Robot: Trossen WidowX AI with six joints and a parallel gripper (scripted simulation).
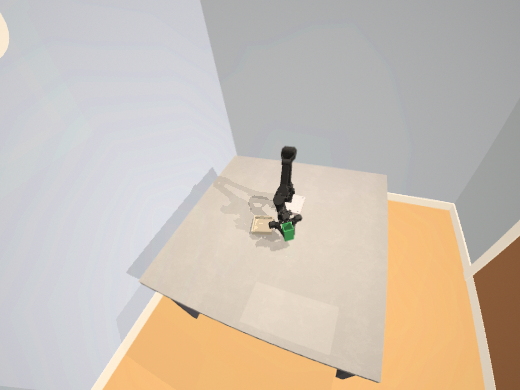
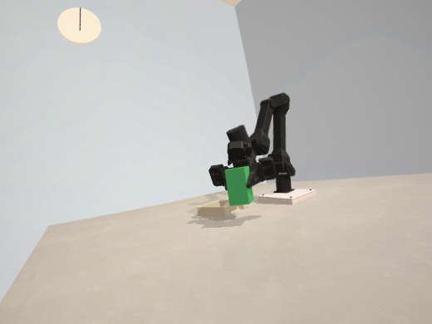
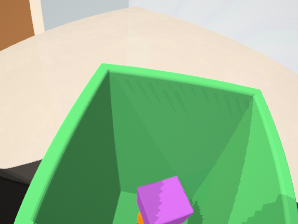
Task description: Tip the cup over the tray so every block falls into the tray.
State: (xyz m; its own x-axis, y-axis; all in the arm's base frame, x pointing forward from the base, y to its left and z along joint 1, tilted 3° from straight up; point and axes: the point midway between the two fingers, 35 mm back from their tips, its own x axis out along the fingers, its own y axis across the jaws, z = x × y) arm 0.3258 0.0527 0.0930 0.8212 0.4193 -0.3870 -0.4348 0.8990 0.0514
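Right now the green square cup is 3 cm behind my gripper tip, 2 cm below it and 1 cm to the right of it.
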